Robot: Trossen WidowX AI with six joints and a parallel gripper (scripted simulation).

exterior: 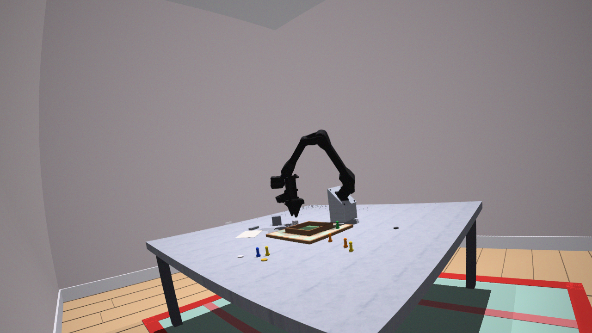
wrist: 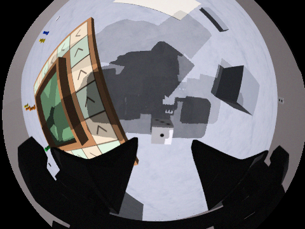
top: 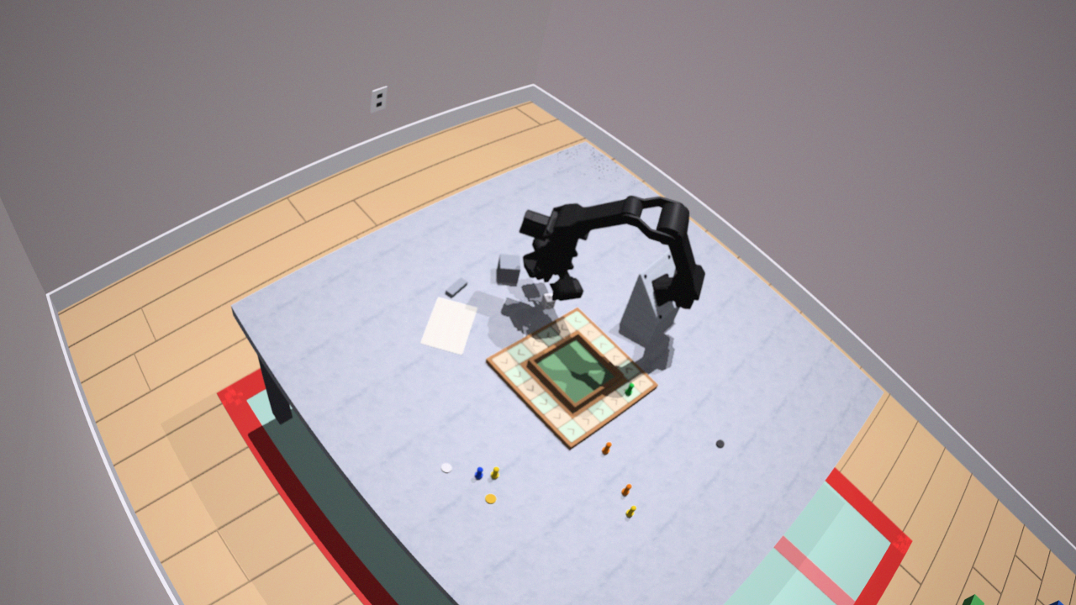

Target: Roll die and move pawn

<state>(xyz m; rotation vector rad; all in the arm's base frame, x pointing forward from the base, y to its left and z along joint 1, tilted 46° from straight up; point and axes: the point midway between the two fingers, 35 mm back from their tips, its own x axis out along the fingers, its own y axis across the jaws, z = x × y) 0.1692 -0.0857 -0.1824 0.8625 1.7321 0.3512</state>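
The grey die is 30 mm below my gripper tip. Also, from my gripper tip: small grey bar 160 mm to the right, 160 mm ahead, 40 mm below; green dice tray 200 mm to the left, 90 mm ahead, 40 mm below; white sheet 240 mm ahead, 70 mm to the right, 50 mm below.
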